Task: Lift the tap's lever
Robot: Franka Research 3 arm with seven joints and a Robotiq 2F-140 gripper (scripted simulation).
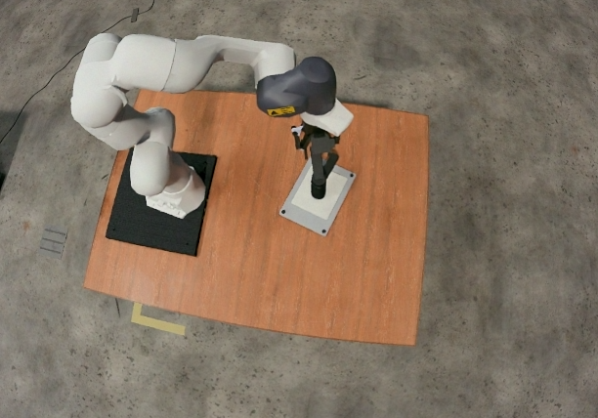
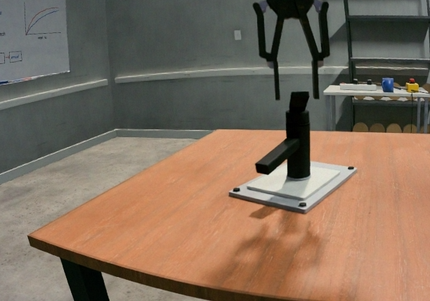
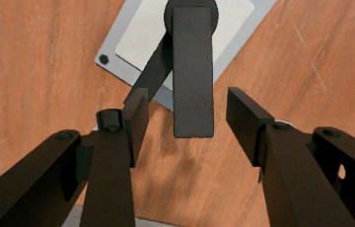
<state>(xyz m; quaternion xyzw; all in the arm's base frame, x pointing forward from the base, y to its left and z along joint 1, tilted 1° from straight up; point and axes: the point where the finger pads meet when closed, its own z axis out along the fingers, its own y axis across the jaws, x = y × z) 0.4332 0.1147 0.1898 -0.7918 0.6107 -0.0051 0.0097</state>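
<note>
Now: the lever 40 mm below my hand and 20 mm to the right of it. Round my hand: black tap: 90 mm below, 40 mm to the right, 20 mm ahead.
</note>
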